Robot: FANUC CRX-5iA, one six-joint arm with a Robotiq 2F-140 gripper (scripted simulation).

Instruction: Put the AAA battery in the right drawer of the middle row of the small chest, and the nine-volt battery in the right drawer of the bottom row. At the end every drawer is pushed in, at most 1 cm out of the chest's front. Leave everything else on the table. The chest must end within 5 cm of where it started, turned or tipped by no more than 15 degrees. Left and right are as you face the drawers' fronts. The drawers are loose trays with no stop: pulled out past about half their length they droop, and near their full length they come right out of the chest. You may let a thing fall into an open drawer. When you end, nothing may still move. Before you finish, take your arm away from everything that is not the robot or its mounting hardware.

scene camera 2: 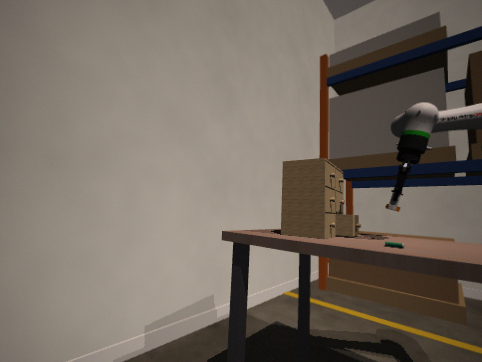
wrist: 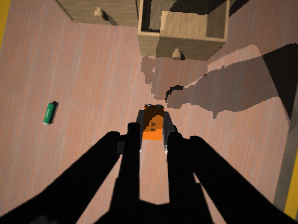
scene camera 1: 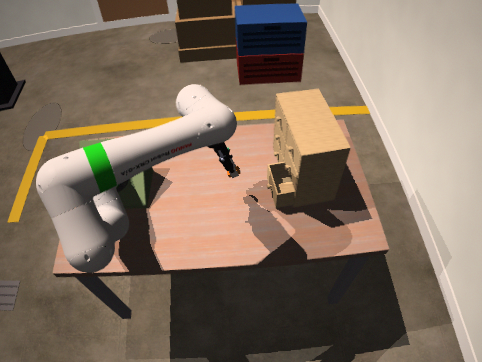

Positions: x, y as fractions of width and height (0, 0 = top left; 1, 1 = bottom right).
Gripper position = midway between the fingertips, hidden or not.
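Observation:
There is my own gripper (wrist: 0.52, 0.53). I can see a drawer (scene camera 1: 0.58, 0.49) too, and a small wooden chest (scene camera 2: 0.63, 0.58) is also visible to me.

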